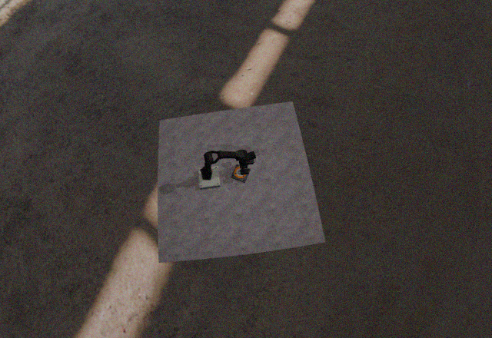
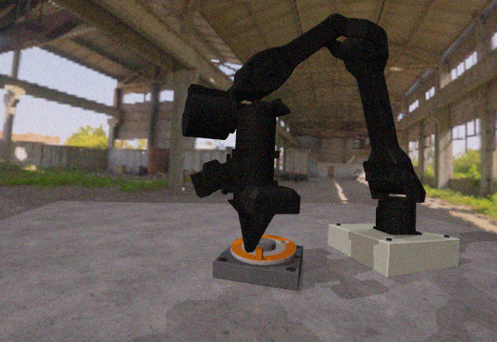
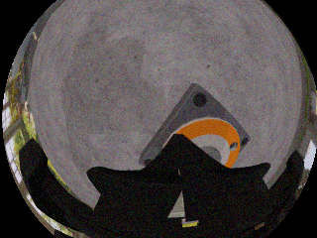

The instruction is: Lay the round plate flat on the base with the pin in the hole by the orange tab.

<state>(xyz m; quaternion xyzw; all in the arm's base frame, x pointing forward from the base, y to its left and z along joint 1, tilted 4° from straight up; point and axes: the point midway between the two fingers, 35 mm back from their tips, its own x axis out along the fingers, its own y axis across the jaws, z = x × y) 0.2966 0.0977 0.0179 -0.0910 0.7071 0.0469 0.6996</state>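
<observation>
Now: the round plate 20 mm behind my gripper tip, 20 mm to the right of it and 10 mm below it. From my gripper tip the other things lie so: square base: 30 mm behind, 50 mm to the right, 20 mm below.
</observation>
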